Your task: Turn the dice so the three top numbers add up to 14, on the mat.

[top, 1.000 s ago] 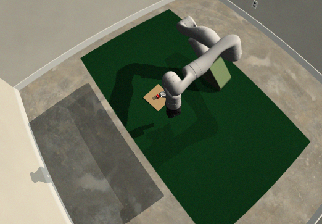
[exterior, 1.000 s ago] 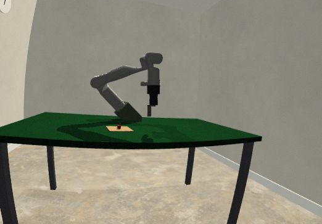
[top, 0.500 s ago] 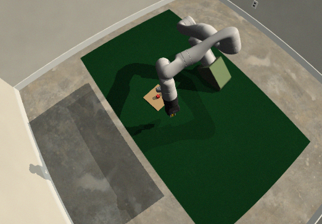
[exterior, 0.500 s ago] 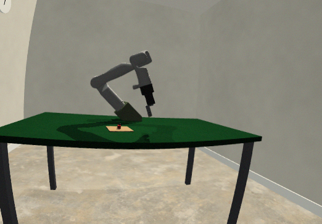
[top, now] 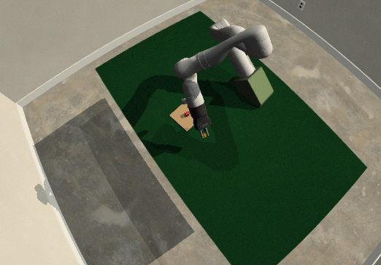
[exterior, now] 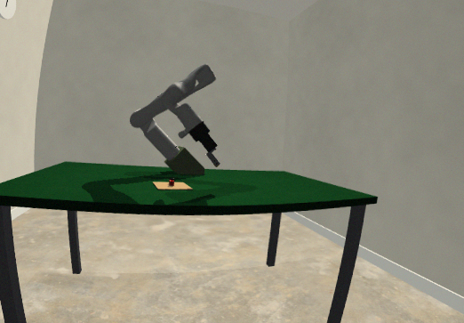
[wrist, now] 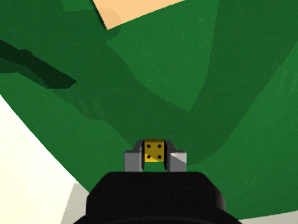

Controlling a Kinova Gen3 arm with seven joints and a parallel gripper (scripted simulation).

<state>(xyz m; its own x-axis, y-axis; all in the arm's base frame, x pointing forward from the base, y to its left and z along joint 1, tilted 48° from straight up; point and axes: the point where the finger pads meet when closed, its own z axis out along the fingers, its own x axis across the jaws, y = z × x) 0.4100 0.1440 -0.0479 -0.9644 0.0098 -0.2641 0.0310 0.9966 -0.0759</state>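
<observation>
The red die lies 2 cm behind my hand, 18 cm to the right of it and 10 cm below it. Also, from my hand: black die 7 cm behind, 17 cm to the right, 10 cm below; yellow die 1 cm to the left, 1 cm below; tan mat 2 cm behind, 18 cm to the right, 11 cm below.
</observation>
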